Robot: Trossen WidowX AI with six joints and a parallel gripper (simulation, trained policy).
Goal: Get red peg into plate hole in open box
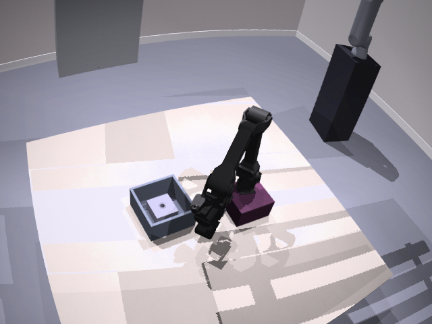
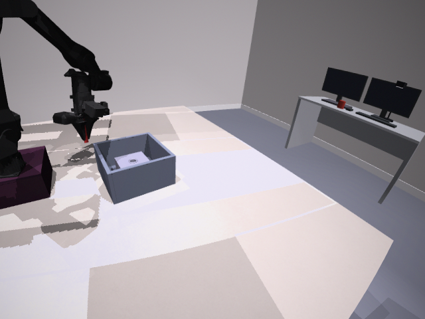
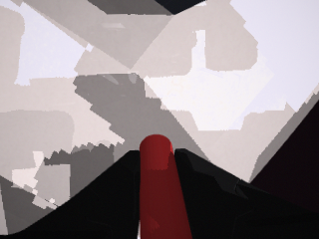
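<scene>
The pale plate lies 15 cm ahead of my gripper tip, 13 cm to the right of it and 4 cm below it. Round my gripper tip: red peg (3 cm above, 1 cm to the left); grey box (15 cm ahead, 13 cm to the right, 6 cm below).
</scene>
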